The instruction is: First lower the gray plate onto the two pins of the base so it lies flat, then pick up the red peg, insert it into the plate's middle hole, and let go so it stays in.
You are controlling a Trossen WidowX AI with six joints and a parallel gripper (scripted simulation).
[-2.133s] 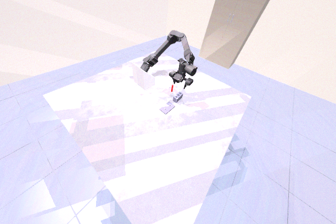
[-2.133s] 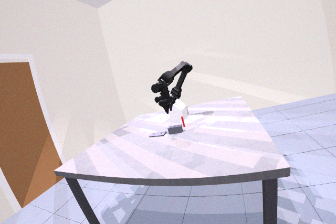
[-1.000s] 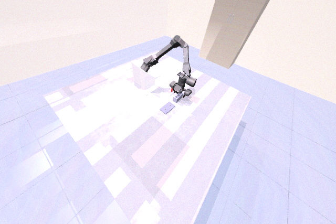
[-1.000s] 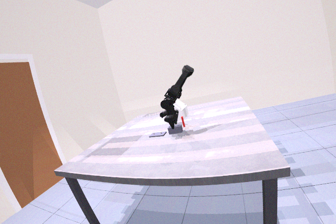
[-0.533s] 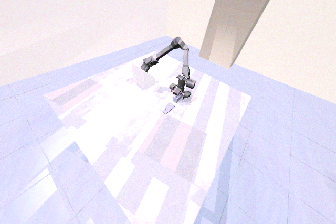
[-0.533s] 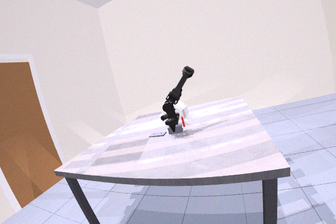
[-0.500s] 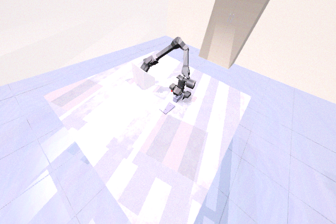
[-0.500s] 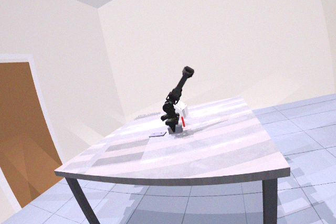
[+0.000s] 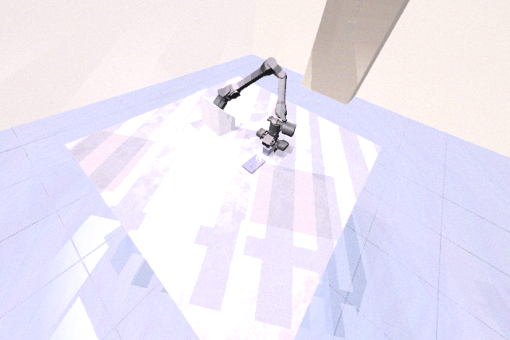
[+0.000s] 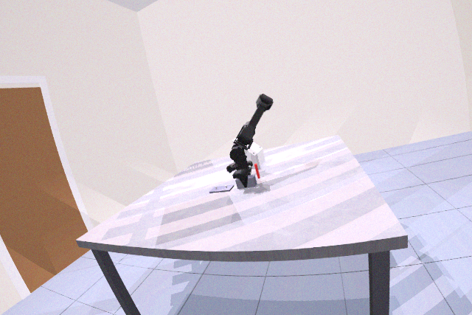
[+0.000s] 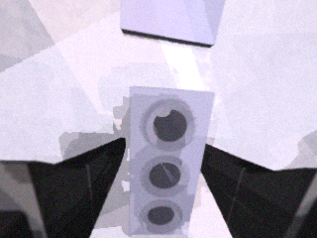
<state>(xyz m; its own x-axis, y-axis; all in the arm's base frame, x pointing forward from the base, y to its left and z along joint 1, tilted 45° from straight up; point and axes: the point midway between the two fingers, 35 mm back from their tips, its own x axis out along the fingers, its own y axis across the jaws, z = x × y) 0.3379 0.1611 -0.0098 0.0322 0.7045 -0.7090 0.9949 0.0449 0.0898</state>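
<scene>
My gripper tip is 10 mm short of the dark base and 140 mm to the left of it. Also, from my gripper tip: gray plate 30 mm above; red peg 100 mm behind, 30 mm to the left, 30 mm above.
</scene>
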